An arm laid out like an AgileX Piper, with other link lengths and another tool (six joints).
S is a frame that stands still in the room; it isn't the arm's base.
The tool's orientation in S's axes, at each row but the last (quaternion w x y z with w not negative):
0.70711 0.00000 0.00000 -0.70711
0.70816 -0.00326 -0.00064 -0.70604
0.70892 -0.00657 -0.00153 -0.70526
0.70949 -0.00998 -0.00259 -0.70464
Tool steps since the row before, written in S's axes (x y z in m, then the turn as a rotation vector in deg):
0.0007 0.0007 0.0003 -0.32 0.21 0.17
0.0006 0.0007 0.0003 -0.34 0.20 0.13
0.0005 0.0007 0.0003 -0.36 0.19 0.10
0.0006 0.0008 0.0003 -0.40 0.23 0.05
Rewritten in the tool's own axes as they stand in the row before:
-0.0007 0.0007 0.0003 -0.21 -0.32 0.17
-0.0007 0.0006 0.0003 -0.20 -0.34 0.13
-0.0007 0.0005 0.0003 -0.19 -0.36 0.10
-0.0008 0.0006 0.0003 -0.23 -0.40 0.05

